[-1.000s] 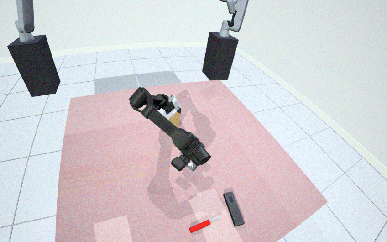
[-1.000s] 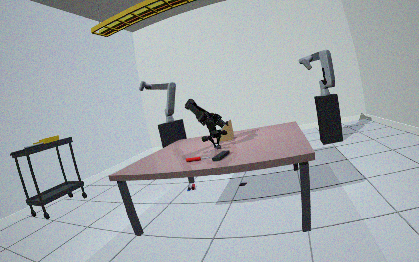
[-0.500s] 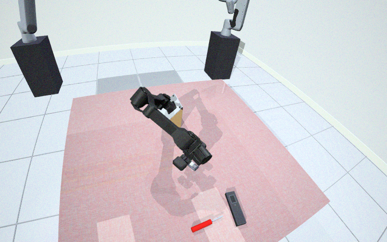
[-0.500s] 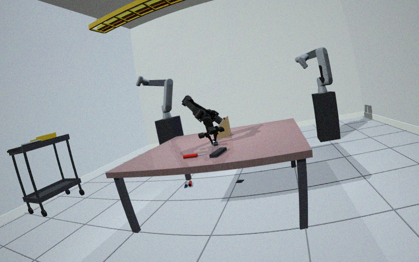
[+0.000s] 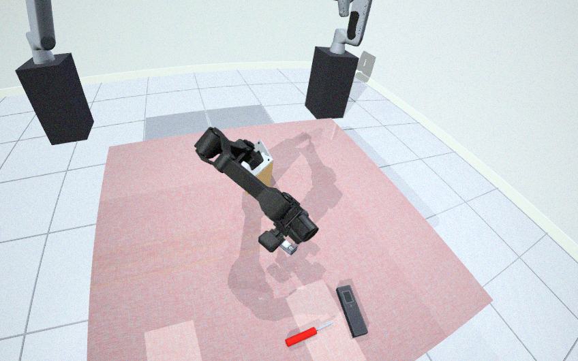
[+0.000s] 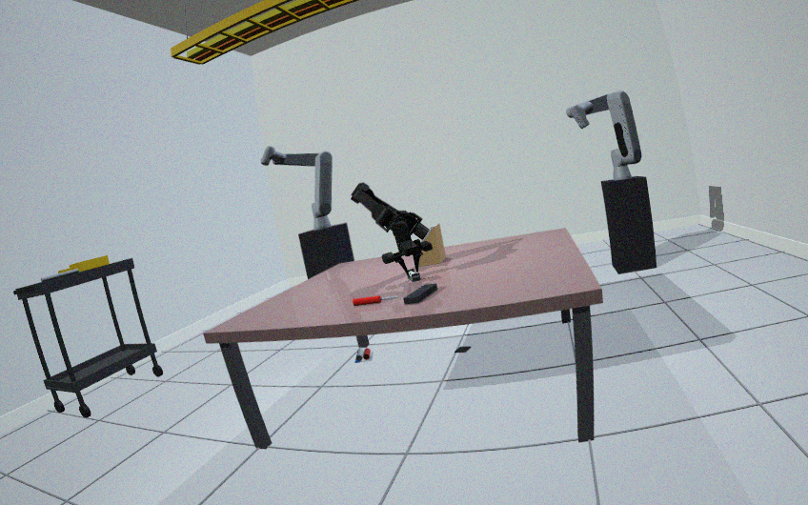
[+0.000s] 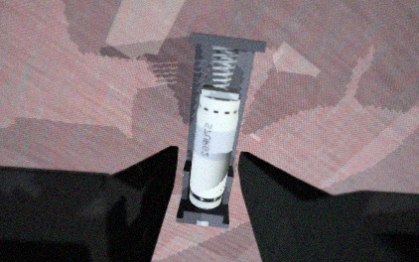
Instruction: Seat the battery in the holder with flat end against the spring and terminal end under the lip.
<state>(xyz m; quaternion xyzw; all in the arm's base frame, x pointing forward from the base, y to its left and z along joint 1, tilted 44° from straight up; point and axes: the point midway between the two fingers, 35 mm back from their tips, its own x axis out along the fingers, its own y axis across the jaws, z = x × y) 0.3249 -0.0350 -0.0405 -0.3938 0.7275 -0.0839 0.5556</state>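
My gripper tip is right at the white battery. Round my gripper tip: black remote-like block 31 cm ahead, 12 cm to the left; red-handled screwdriver 32 cm ahead, 2 cm to the right, 1 cm below.
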